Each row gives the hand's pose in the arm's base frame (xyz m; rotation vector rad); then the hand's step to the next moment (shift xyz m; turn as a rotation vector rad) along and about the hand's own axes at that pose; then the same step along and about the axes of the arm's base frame.
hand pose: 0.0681 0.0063 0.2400 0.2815 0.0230 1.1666
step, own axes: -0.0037 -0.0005 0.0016 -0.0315 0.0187 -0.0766
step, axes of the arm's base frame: -0.0008 -0.0039 0.0010 -0.0419 -0.0060 -0.0736
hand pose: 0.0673 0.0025 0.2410 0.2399 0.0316 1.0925
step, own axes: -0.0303 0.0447 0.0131 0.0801 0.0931 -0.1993
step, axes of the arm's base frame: -0.0512 -0.0095 0.0193 -0.0730 0.1467 -0.1672
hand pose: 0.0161 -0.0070 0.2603 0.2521 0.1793 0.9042
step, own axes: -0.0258 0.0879 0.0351 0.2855 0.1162 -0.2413
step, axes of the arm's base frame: -0.0726 0.0266 0.0603 0.0234 0.3292 -0.2105
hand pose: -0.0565 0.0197 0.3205 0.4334 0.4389 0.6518
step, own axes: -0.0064 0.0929 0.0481 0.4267 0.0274 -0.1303
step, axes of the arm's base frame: -0.0243 0.0504 0.0886 0.2234 0.3315 -0.1999
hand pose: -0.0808 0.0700 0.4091 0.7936 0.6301 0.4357
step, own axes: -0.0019 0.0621 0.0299 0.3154 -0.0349 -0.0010
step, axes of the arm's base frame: 0.0106 0.0225 0.0643 0.2356 0.1609 -0.1389
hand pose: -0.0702 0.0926 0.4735 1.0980 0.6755 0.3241
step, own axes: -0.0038 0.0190 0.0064 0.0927 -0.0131 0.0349
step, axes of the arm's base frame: 0.0028 0.0016 0.0201 0.0918 0.0211 -0.0334
